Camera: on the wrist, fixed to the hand. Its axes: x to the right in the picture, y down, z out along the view.
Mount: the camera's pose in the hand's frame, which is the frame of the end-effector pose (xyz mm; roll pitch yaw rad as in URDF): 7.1 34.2 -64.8 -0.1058 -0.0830 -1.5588
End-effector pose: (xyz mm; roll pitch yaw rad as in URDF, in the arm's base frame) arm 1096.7 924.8 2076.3 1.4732 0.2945 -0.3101
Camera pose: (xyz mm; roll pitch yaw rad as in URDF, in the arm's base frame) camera 1131.5 984.9 2100.8 -1.1234 1.2369 -2.8716
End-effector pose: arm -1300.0 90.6 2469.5 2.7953 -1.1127 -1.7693
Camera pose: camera -1297.8 153.3 2508.0 1.8866 0.1742 -0.5931
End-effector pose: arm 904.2 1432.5 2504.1 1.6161 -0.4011 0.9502
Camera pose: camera 848.2 1462.8 2541.0 1.3798 1.1561 0.8565
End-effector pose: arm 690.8 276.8 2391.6 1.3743 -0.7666 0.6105
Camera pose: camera 642.9 329.0 2411.6 1.1901 0.7532 0.2227
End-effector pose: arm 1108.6 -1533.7 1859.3 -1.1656 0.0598 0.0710
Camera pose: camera 1115.5 -1579.4 1802.0 -0.3260 -1.2409 -1.2864
